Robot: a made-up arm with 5 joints. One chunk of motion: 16 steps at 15 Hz.
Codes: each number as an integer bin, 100 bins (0 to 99) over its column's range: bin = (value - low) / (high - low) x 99, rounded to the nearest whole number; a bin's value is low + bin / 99 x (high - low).
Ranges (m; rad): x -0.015..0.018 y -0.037..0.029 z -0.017..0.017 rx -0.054..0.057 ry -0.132..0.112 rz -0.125..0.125
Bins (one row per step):
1: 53 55 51 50 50 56
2: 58 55 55 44 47 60
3: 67 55 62 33 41 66
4: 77 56 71 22 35 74
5: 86 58 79 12 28 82
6: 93 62 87 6 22 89
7: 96 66 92 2 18 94
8: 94 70 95 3 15 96
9: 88 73 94 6 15 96
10: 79 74 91 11 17 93
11: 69 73 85 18 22 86
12: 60 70 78 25 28 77
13: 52 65 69 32 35 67
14: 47 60 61 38 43 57
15: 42 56 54 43 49 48
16: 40 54 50 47 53 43
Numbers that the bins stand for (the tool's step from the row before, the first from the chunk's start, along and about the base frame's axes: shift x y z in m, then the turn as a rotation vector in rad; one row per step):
1: 0.00267 -0.00033 0.00052 0.00206 -0.00877 0.01641
2: 0.00433 -0.00033 0.00189 -0.00467 -0.01616 0.02652
3: 0.00733 -0.00033 0.00429 -0.01700 -0.03095 0.04167
4: 0.01067 0.00033 0.00738 -0.02933 -0.04574 0.06187
5: 0.01367 0.00167 0.01013 -0.04055 -0.06299 0.08207
6: 0.01600 0.00433 0.01288 -0.04727 -0.07778 0.09975
7: 0.01700 0.00700 0.01460 -0.05176 -0.08764 0.11237
8: 0.01633 0.00967 0.01563 -0.05064 -0.09503 0.11742
9: 0.01433 0.01167 0.01528 -0.04727 -0.09503 0.11742
10: 0.01133 0.01233 0.01425 -0.04167 -0.09010 0.10985
11: 0.00800 0.01167 0.01219 -0.03382 -0.07778 0.09217
12: 0.00500 0.00967 0.00979 -0.02597 -0.06299 0.06944
13: 0.00233 0.00633 0.00670 -0.01812 -0.04574 0.04419
14: 0.00067 0.00300 0.00395 -0.01139 -0.02602 0.01894
15: -0.00100 0.00033 0.00155 -0.00579 -0.01123 -0.00379
16: -0.00167 -0.00100 0.00017 -0.00130 -0.00137 -0.01641

